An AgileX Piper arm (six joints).
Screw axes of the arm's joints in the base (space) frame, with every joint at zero. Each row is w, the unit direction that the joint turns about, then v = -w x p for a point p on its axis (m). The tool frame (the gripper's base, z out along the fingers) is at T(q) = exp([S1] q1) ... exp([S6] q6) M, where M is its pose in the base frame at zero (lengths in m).
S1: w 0 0 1 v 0 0 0
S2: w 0 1 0 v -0.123 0 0
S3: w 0 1 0 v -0.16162 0 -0.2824
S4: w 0.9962 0 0.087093 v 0 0.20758 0
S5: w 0 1 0 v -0.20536 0 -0.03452
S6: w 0.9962 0 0.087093 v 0 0.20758 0
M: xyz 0.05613 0 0.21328 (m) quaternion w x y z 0.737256 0 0.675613 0
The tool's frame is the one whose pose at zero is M.
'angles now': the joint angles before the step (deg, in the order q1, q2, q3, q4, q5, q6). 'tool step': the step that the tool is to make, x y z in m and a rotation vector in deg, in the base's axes. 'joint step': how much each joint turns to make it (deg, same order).
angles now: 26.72, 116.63, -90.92, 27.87, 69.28, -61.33
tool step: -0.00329, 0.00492, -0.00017, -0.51, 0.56, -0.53
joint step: 0.88, 0.00, 0.00, -0.28, 0.00, 1.68
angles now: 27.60, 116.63, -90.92, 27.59, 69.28, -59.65
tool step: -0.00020, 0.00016, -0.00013, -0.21, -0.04, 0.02
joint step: 0.07, 0.00, 0.00, -0.22, 0.00, 0.15
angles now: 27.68, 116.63, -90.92, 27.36, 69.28, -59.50
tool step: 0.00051, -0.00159, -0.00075, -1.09, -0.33, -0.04
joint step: 0.00, 0.00, 0.00, -1.22, 0.00, 0.51
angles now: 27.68, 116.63, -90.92, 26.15, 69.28, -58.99
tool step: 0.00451, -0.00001, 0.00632, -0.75, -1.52, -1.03
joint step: -0.01, 0.00, -1.67, -1.54, 0.00, 1.69
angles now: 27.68, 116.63, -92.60, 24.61, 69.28, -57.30
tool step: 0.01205, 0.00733, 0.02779, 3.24, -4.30, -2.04
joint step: 0.00, 0.00, -6.11, 0.68, 0.00, 2.02
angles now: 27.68, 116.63, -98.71, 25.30, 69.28, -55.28
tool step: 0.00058, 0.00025, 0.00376, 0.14, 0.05, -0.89
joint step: 0.00, -0.10, -0.68, -0.07, 0.33, 1.15
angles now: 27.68, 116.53, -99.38, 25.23, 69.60, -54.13
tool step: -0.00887, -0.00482, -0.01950, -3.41, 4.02, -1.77
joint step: 0.26, -0.18, 4.40, -1.51, -0.08, 2.60
